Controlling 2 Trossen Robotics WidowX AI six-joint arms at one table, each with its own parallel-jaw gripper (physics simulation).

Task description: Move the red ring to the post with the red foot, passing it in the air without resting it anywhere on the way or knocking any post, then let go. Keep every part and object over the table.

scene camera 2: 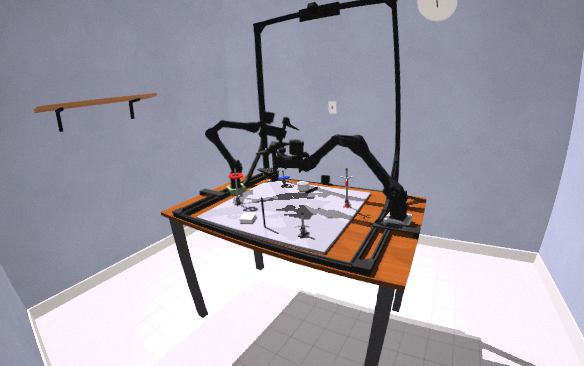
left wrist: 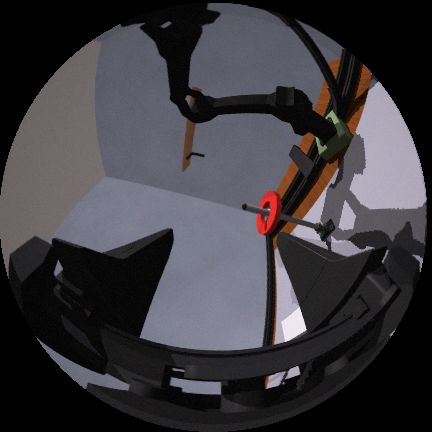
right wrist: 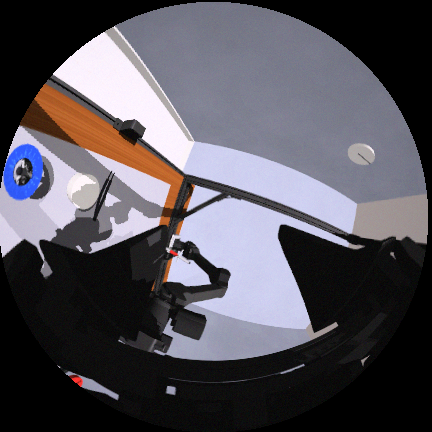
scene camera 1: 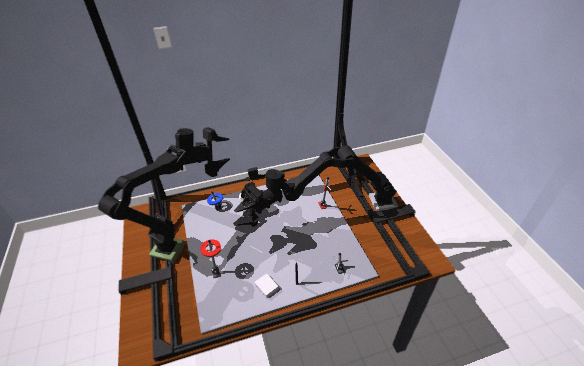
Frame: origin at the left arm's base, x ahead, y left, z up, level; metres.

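Seen in the pictures: left gripper, fingertip midpoint: (scene camera 2: 256,161) (left wrist: 226,236) (scene camera 1: 234,218); right gripper, fingertip midpoint: (scene camera 2: 297,137) (right wrist: 224,230) (scene camera 1: 229,149); left arm's base, origin of the base link: (scene camera 2: 398,216) (right wrist: 175,243) (scene camera 1: 383,199); right arm's base, origin of the base link: (left wrist: 326,130) (scene camera 1: 166,246).
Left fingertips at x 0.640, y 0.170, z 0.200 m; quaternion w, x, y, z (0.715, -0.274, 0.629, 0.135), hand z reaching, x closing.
Offsets run from my left fingertips to a thing's top centre. "spot": to the spot under its first point.
The red ring {dy +0.062, dx +0.094, dz -0.063 m} (scene camera 1: 203,248) (scene camera 2: 231,176) (left wrist: 272,197) is threaded on a thin grey post, high above its dark foot, at the left of both scene views. The post with the red foot {spot: dy -0.186, dx -0.373, dz -0.202 m} (scene camera 1: 323,205) (scene camera 2: 347,205) stands upright at the right of the mat, with short cross prongs near its top and no ring on it. My left gripper (scene camera 1: 240,212) (scene camera 2: 261,161) (left wrist: 226,236) is open and empty, above the mat, apart from the red ring. My right gripper (scene camera 1: 228,149) (right wrist: 224,230) is open and empty, high above the table's far left part.
A blue ring {dy -0.287, dx +0.094, dz -0.165 m} (scene camera 1: 209,199) (right wrist: 10,172) sits on a short post at the back left. A white block {dy +0.157, dx -0.081, dz -0.200 m} (scene camera 1: 267,285) (scene camera 2: 247,217), a thin black upright {dy +0.163, dx -0.192, dz -0.080 m} (scene camera 1: 296,274) (scene camera 2: 263,212) and a short grey post {spot: dy +0.131, dx -0.363, dz -0.184 m} (scene camera 1: 340,263) (scene camera 2: 302,225) stand near the front. A white round object {dy -0.292, dx -0.043, dz -0.185 m} (scene camera 2: 303,186) (right wrist: 83,191) stands farther back.
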